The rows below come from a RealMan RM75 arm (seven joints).
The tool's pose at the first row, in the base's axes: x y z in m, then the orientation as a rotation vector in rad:
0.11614, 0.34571, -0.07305, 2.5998, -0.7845, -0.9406
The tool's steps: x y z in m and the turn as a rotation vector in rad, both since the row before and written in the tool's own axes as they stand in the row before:
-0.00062, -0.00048, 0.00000, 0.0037, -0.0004, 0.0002
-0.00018, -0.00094, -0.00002, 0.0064, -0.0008, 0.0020
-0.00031, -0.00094, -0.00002, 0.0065, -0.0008, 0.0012
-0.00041, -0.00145, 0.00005, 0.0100, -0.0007, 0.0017
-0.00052, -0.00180, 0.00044, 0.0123, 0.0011, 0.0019
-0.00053, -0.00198, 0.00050, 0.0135, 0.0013, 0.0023
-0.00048, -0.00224, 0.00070, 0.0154, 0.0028, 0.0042
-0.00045, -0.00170, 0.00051, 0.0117, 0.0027, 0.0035
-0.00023, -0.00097, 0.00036, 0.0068, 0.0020, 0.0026
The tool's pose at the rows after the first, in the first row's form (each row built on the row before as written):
0.11593, 0.34646, -0.07293, 2.6027, -0.7873, -0.9405
0.11620, 0.34733, -0.07321, 2.6067, -0.7943, -0.9400
0.11640, 0.34828, -0.07342, 2.6113, -0.8004, -0.9397
0.11670, 0.34970, -0.07383, 2.6185, -0.8094, -0.9386
0.11684, 0.35145, -0.07462, 2.6280, -0.8198, -0.9345
0.11703, 0.35336, -0.07551, 2.6383, -0.8315, -0.9298
0.11726, 0.35545, -0.07666, 2.6492, -0.8466, -0.9221
0.11742, 0.35709, -0.07746, 2.6574, -0.8583, -0.9153
0.11750, 0.35801, -0.07798, 2.6619, -0.8658, -0.9106

